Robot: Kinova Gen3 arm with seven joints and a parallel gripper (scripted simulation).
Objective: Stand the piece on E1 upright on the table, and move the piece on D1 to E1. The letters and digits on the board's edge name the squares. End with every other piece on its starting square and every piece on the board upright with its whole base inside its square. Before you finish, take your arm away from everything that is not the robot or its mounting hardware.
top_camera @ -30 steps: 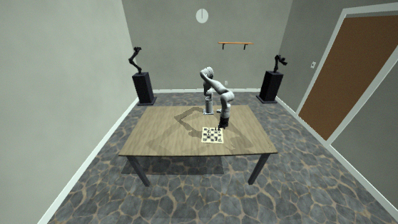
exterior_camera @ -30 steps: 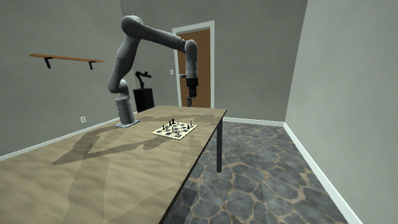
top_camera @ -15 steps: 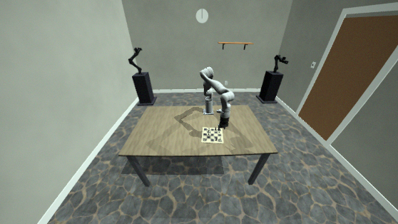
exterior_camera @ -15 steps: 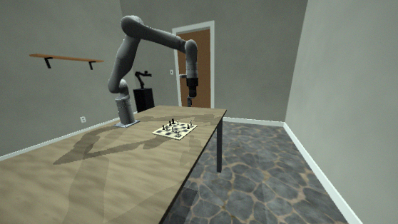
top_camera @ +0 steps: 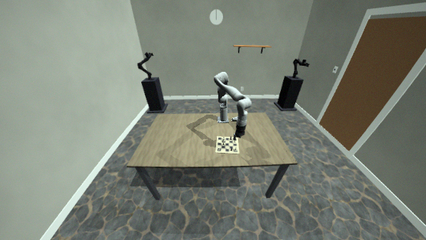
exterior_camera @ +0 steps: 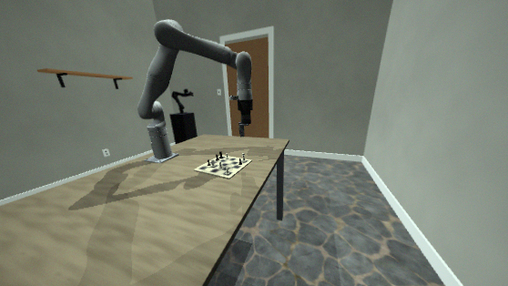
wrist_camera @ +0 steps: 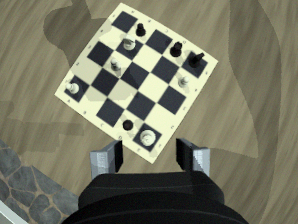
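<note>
The white piece lies 14 cm below my hand. The rest, counted from my hand: chessboard: 8 cm behind, 7 cm to the right, 17 cm below.
</note>
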